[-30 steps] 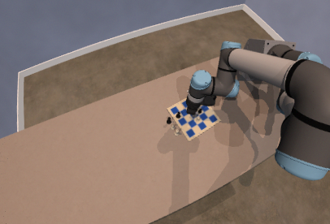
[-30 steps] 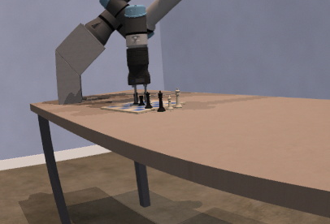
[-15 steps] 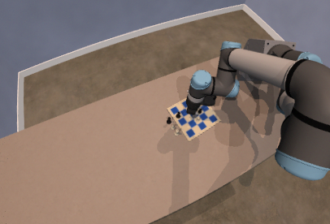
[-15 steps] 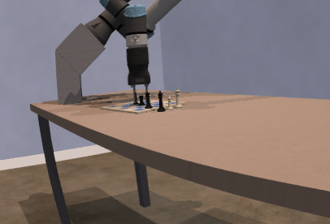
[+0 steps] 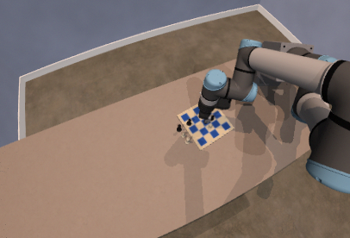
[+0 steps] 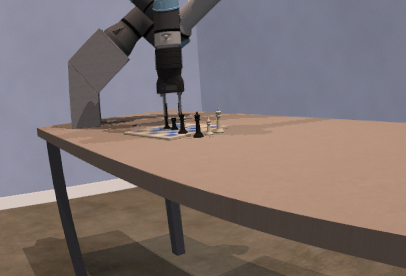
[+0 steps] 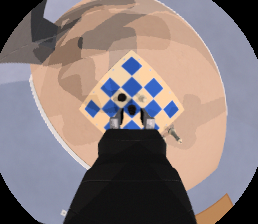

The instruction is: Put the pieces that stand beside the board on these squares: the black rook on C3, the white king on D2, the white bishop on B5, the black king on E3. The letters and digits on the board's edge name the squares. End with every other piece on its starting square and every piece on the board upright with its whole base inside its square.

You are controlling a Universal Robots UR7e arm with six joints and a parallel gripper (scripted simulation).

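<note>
My hand is 130 mm short of the white king, 70 mm to the right of it and 30 mm above it. Also, from my hand: black king 140 mm ahead, 10 mm to the right, 30 mm below; chessboard 60 mm below; white bishop 140 mm ahead, 30 mm to the left, 40 mm below.
</note>
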